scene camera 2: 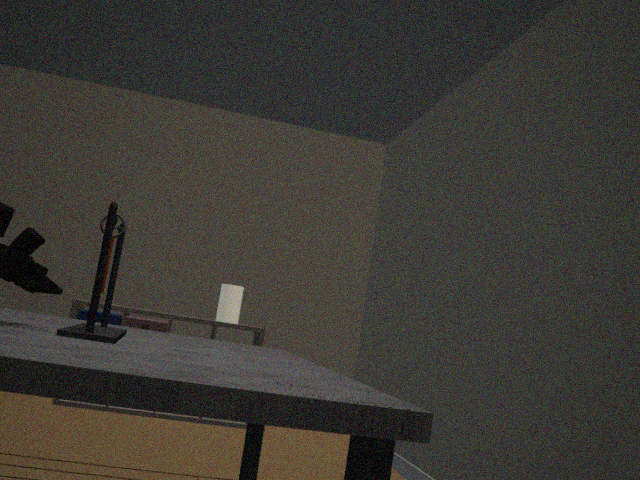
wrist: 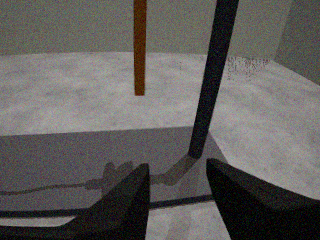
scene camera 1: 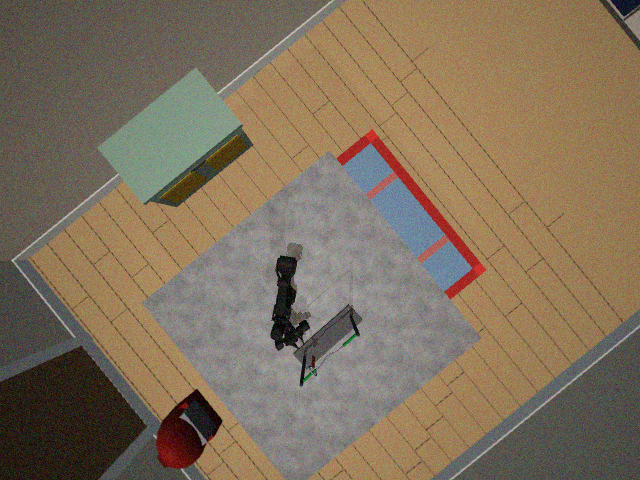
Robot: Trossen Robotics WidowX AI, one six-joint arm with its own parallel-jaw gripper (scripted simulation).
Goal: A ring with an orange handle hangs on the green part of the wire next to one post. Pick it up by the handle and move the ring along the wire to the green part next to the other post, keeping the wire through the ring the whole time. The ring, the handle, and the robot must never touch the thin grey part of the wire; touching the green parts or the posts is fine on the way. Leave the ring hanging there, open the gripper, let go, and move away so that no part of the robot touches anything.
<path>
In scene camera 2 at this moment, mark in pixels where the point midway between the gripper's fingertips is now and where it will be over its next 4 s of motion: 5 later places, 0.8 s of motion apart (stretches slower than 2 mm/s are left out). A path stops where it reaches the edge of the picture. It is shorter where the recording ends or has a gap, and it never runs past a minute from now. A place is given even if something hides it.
My gripper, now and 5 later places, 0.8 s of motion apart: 59,291; 78,281; 93,278; 110,283; 119,288; 120,284
</path>
